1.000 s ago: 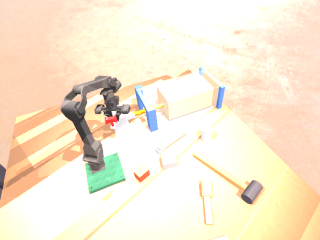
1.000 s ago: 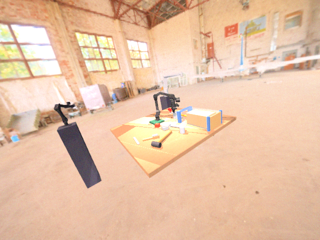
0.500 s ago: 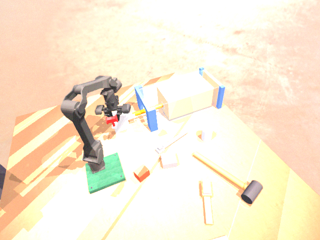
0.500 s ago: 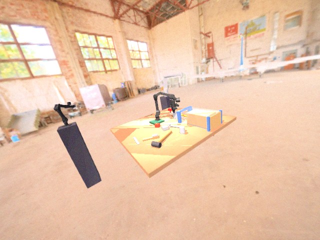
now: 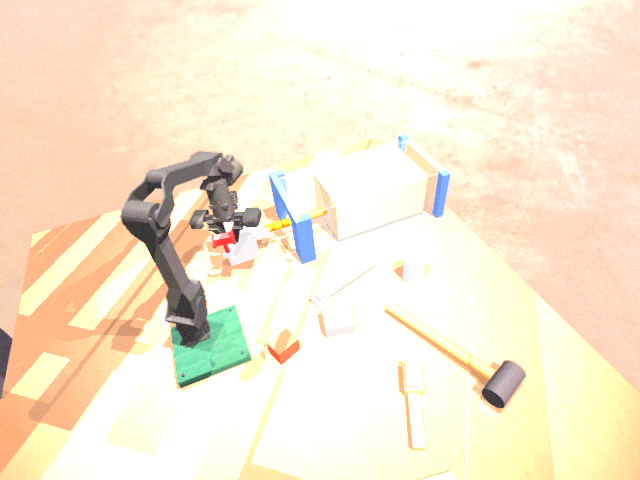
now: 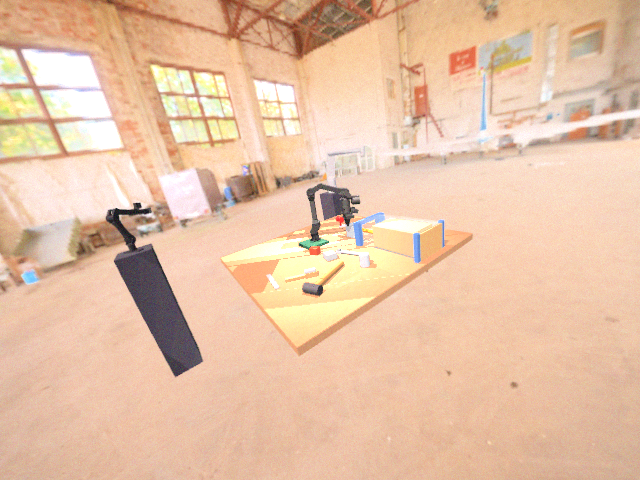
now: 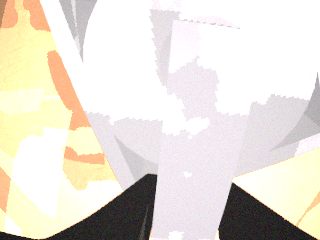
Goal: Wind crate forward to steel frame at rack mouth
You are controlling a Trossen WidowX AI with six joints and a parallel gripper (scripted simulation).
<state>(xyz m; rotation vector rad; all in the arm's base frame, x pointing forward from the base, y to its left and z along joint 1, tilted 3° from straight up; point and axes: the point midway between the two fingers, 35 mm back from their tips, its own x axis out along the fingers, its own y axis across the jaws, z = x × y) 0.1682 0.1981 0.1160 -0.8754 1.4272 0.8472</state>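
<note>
My gripper tip is now 20 mm below the white crank handle, 10 mm to the left of it and 10 mm past it. The rest, counted from my gripper tip: blue steel frame: 180 mm ahead, 40 mm to the left, 20 mm above; hand winch: 60 mm below, 30 mm to the left, 10 mm ahead; red grip: 50 mm to the right, 50 mm above, 20 mm behind.
</note>
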